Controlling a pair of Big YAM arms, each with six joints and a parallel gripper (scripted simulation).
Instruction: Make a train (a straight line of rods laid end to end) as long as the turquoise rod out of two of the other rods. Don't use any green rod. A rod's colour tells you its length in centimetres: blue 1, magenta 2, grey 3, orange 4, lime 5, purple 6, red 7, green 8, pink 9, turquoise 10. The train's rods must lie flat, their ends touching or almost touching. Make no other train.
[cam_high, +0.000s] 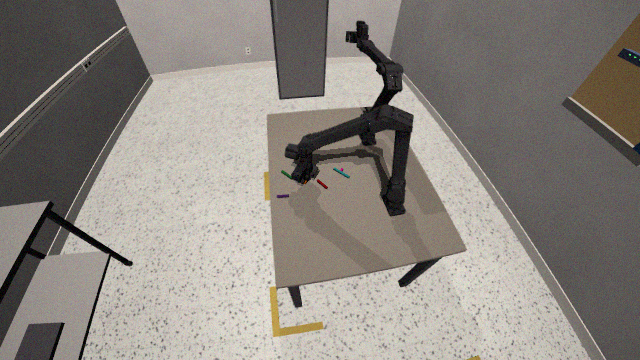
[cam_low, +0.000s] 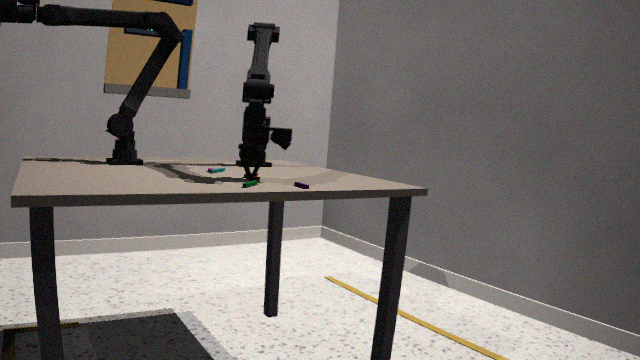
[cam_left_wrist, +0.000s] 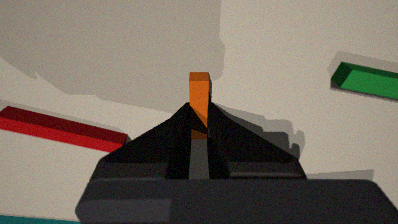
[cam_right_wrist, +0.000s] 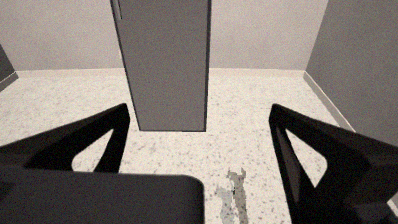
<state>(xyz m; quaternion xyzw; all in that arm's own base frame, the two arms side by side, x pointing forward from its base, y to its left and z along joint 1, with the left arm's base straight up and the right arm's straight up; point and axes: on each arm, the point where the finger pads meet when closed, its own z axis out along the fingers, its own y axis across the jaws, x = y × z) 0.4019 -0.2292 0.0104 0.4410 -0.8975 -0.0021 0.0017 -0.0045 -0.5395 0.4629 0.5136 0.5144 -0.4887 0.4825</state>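
My left gripper is now right at the orange rod. Round my left hand: red rod 80 mm behind, 40 mm to the left, 10 mm below; purple rod 130 mm ahead, 90 mm to the left, 10 mm below; green rod 100 mm ahead, 50 mm to the right, 10 mm below.
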